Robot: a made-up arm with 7 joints.
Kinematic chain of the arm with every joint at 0, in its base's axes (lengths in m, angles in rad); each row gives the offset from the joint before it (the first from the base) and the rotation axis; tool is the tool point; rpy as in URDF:
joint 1: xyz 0 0 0.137 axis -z
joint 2: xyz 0 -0.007 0.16 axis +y
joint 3: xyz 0 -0.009 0.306 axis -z
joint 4: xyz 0 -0.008 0.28 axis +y
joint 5: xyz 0 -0.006 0.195 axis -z
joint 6: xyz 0 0 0.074 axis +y
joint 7: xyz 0 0 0.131 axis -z
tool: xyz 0 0 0 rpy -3.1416 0 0
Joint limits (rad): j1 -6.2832..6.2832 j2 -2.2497..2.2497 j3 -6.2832..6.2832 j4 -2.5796..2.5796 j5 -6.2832..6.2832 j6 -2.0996..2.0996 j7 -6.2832..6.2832
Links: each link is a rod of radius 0.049 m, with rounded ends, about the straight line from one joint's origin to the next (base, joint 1, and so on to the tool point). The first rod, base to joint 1, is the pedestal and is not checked.
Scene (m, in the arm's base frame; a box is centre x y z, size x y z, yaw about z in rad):
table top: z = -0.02
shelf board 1: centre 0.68 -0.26 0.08 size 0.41 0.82 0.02 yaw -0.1
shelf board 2: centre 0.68 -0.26 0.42 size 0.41 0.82 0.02 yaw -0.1
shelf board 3: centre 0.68 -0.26 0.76 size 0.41 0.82 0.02 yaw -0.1
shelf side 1: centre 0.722 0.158 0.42 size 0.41 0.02 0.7 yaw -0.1
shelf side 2: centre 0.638 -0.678 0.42 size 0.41 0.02 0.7 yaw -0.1
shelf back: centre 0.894 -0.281 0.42 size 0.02 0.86 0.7 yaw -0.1
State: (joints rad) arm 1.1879 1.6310 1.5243 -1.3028 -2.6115 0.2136 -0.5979
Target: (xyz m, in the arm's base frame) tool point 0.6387 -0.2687 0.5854
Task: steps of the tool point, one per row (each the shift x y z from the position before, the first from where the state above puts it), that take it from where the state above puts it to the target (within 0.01 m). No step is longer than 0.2 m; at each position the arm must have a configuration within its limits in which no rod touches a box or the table.
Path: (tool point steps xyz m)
1: -0.1417 -0.0004 0.0005
2: -0.1490 0.0296 -0.0005
3: 0.0412 0.0834 0.1694
4: -0.0038 0.1287 0.1412
5: 0.1018 -0.0163 0.0128
6: 0.1000 -0.0105 -0.0008
7: 0.0949 -0.0029 -0.0120

